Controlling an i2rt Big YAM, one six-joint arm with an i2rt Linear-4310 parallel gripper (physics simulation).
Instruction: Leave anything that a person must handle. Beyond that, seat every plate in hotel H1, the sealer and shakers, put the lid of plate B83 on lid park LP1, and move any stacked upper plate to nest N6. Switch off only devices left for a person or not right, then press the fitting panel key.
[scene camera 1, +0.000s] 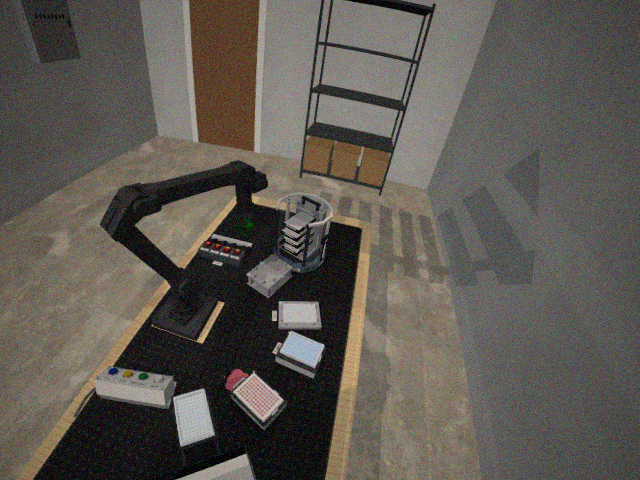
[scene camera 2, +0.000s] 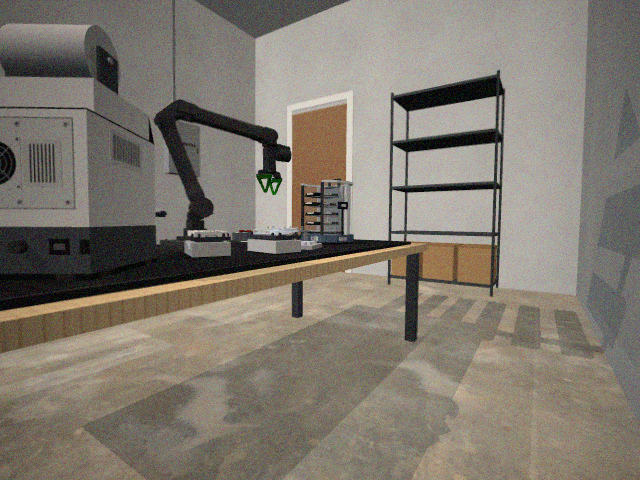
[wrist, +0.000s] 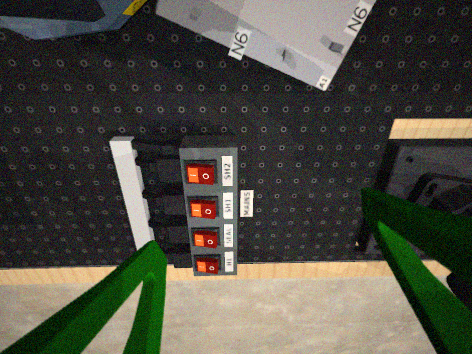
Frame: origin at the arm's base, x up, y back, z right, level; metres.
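Where they show: gripper, fingertip midpoint: (scene camera 1: 246, 230) (scene camera 2: 270, 193) (wrist: 254, 225); arm's base, origin of the base link: (scene camera 1: 186, 309) (wrist: 446, 204).
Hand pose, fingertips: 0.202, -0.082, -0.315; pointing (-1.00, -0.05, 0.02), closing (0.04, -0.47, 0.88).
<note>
Each offset is from my fingertips to the top centre of the thing, as dx, dy, dz. "spot": to the spot under its first point.
My gripper (scene camera 1: 248, 225) (scene camera 2: 269, 191) (wrist: 254, 225) is open and empty, high above the mains block @[-0.167, +0.154, -0.050] (scene camera 1: 222, 251) (wrist: 210, 210). Its four rockers, SH2, SH1, SEAL and H1, each show an orange I half and a darker red O half. Nest N6 @[-0.144, -0.117, +0.008] (scene camera 1: 269, 275) (wrist: 285, 25) bears no plate in the parts that show. The round hotel @[+0.073, -0.165, -0.200] (scene camera 1: 312, 265) (scene camera 2: 330, 238) holds several stacked plates. A white lid @[-0.196, -0.307, +0.121] (scene camera 1: 299, 313) lies on lid park LP1. A blue plate @[-0.142, -0.383, +0.278] (scene camera 1: 301, 349) and a red-welled plate @[-0.151, -0.328, +0.481] (scene camera 1: 258, 396) sit on devices. The panel @[-0.136, +0.023, +0.628] (scene camera 1: 135, 393) has blue, yellow, green and white keys.
A pinkish-red patch @[spot: -0.220, -0.226, +0.447] (scene camera 1: 236, 379) lies beside the red-welled plate's device. A pale plate @[-0.086, -0.214, +0.623] (scene camera 1: 193, 417) stands on a raised holder near the panel. A large white machine @[+0.236, -0.405, +0.803] (scene camera 2: 43, 170) stands at the table's near end. The arm's base (scene camera 1: 186, 315) is by the left edge.
</note>
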